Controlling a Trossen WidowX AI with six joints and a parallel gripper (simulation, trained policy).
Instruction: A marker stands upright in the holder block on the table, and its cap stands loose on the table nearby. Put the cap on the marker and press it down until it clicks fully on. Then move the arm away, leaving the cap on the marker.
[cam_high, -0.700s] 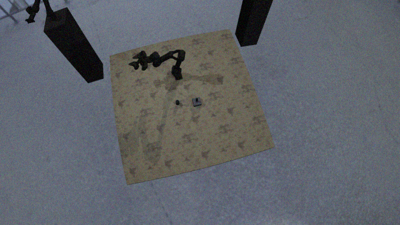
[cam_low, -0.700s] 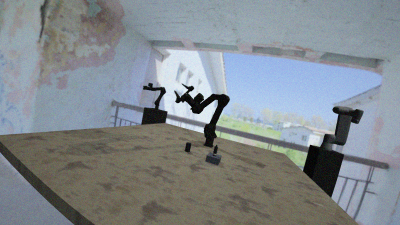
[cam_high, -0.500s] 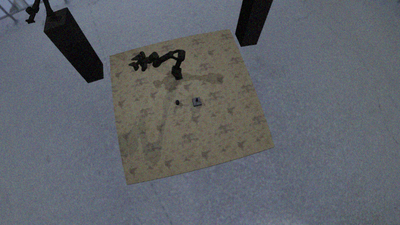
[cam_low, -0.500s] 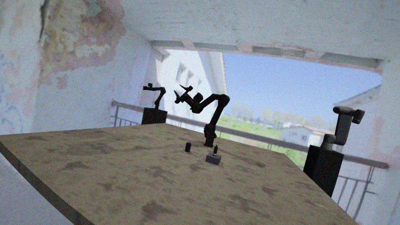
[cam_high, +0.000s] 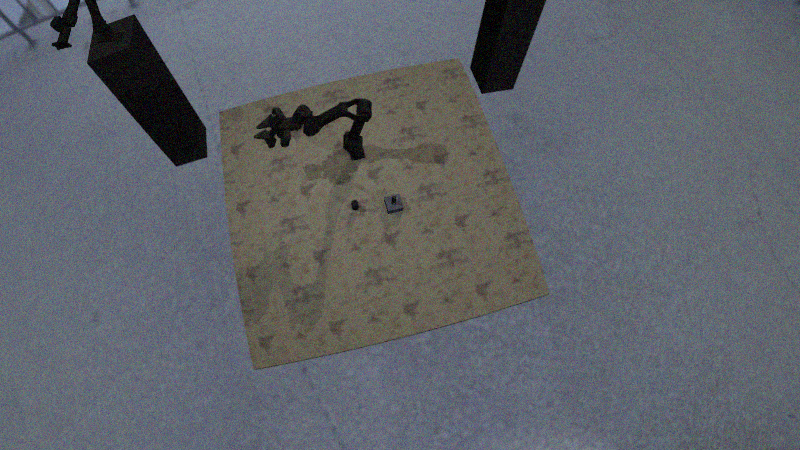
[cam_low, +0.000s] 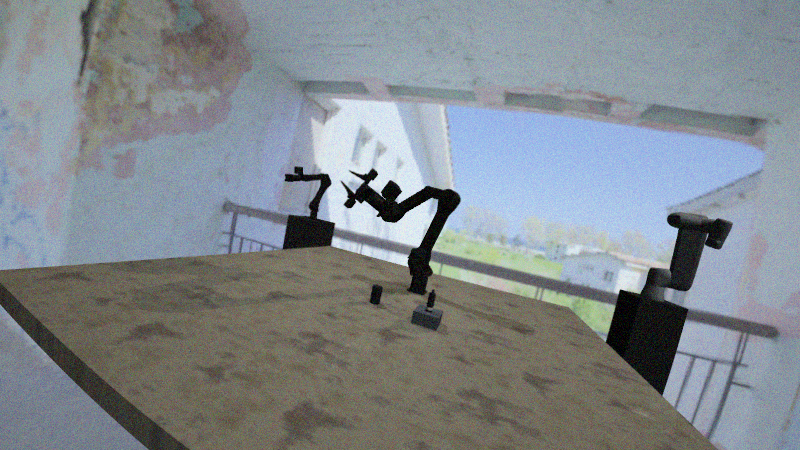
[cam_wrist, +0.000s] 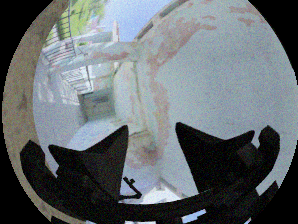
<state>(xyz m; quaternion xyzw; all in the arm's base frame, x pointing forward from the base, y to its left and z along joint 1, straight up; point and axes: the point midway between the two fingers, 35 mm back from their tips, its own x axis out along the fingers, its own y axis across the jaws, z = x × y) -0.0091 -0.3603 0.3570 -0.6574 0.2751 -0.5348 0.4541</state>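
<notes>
Right now my gripper tip is 35 cm above the dark cap, 33 cm to the right of it and 26 cm short of it. Round my gripper tip: dark marker 49 cm to the left, 30 cm below, 29 cm ahead; then grey holder block 49 cm to the left, 36 cm below, 29 cm ahead.
</notes>
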